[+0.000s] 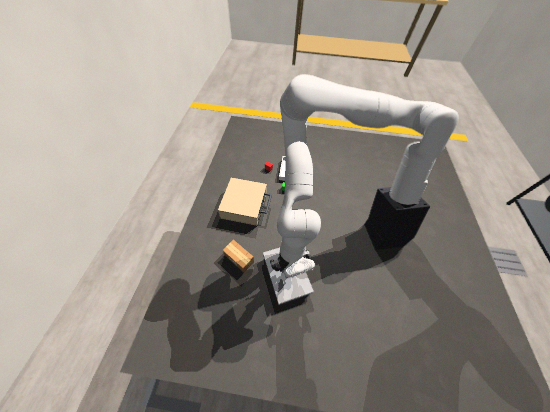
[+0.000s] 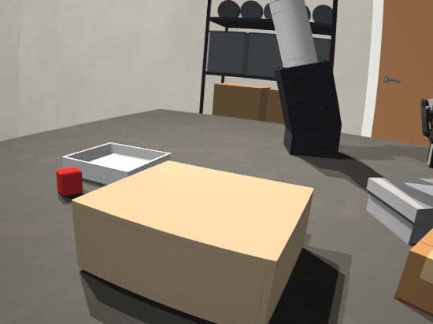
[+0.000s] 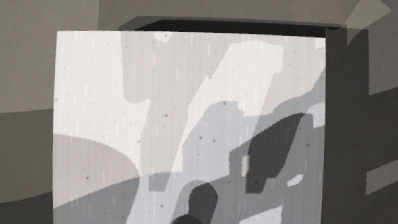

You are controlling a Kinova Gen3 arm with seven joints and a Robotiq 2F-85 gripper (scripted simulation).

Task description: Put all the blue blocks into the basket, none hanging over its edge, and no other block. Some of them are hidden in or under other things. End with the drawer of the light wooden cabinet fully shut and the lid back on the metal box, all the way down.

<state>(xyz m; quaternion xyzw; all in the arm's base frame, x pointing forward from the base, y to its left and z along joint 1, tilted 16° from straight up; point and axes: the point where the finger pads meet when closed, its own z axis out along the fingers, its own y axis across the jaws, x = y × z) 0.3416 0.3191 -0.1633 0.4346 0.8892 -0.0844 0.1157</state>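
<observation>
Right now my hand is 50 mm above the lid. From my hand the other things lie so: grey metal box: 70 mm below; brown box: 200 mm ahead, 60 mm below; drawer: 260 mm ahead, 240 mm to the right, 70 mm below.
</observation>
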